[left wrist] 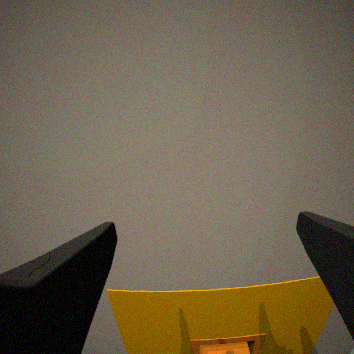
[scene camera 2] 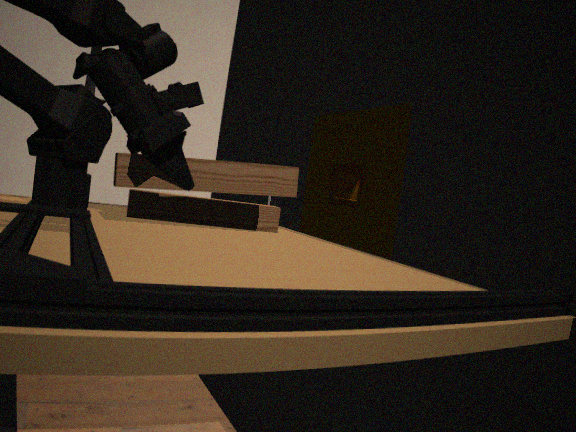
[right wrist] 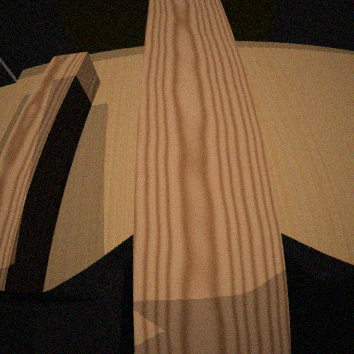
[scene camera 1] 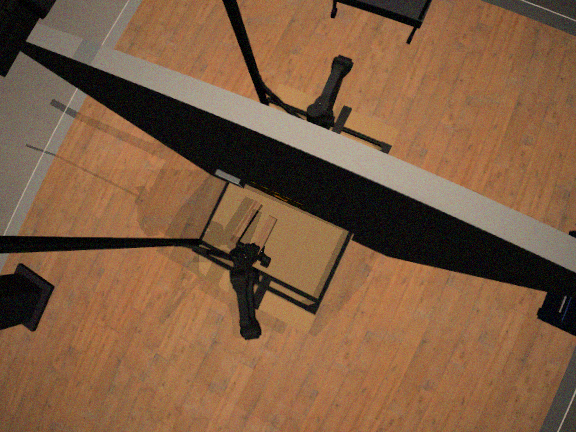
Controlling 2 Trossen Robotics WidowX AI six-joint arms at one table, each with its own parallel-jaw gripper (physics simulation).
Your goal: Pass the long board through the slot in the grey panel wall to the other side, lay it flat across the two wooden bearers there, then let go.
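My right gripper [scene camera 1: 254,246] [scene camera 2: 162,181] [right wrist: 199,232] is shut on the long wooden board [scene camera 1: 266,231] [scene camera 2: 245,178] [right wrist: 195,150] and holds it roughly level above the table. The board points at the wall; its far end is short of the wall in scene camera 2. The panel wall [scene camera 1: 350,145] [scene camera 2: 475,150] [left wrist: 200,125] shows pale on top and dark on the near side. Its yellow slot surround [scene camera 2: 360,145] [left wrist: 150,310] has a small orange-rimmed opening, partly cut off in the left wrist view. My left gripper [left wrist: 208,227] is open and empty, facing the wall. No bearers can be made out beyond the wall.
A second wooden board [scene camera 1: 241,222] [scene camera 2: 269,219] [right wrist: 30,120] lies on the near table [scene camera 1: 300,250] [scene camera 2: 200,260] [right wrist: 320,125], left of the held board in the right wrist view. The left arm [scene camera 1: 327,95] stands beyond the wall. Black poles rise from both tables.
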